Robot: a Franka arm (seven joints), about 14 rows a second.
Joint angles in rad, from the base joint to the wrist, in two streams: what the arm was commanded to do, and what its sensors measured. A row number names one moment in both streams.
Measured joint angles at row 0: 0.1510 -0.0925 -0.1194 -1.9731 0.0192 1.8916 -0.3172
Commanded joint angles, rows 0 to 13: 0.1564 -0.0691 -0.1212 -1.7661 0.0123 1.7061 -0.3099; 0.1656 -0.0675 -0.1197 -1.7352 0.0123 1.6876 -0.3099; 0.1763 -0.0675 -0.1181 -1.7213 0.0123 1.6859 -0.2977; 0.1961 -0.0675 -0.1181 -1.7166 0.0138 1.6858 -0.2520; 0.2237 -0.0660 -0.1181 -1.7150 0.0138 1.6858 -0.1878; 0.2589 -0.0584 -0.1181 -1.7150 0.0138 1.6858 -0.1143; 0.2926 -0.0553 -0.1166 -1.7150 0.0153 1.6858 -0.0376; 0.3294 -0.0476 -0.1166 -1.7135 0.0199 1.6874 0.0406; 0.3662 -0.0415 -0.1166 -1.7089 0.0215 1.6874 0.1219; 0.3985 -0.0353 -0.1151 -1.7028 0.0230 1.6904 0.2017; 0.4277 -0.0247 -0.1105 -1.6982 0.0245 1.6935 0.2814; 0.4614 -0.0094 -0.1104 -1.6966 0.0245 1.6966 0.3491; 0.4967 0.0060 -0.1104 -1.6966 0.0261 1.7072 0.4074; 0.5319 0.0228 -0.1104 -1.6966 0.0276 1.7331 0.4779
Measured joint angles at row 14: 0.4560 -0.0358 -0.1027 -1.7401 0.0203 1.7137 0.3141
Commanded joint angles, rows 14 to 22: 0.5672 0.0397 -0.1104 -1.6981 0.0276 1.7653 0.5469; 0.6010 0.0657 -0.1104 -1.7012 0.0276 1.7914 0.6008; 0.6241 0.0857 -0.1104 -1.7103 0.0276 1.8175 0.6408; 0.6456 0.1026 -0.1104 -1.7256 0.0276 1.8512 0.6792; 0.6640 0.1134 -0.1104 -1.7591 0.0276 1.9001 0.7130; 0.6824 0.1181 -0.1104 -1.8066 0.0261 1.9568 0.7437; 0.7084 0.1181 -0.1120 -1.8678 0.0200 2.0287 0.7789; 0.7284 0.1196 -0.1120 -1.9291 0.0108 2.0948 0.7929; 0.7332 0.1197 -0.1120 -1.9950 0.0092 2.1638 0.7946
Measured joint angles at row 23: 0.6954 0.1366 -0.1002 -1.8301 0.0206 2.0000 0.7485
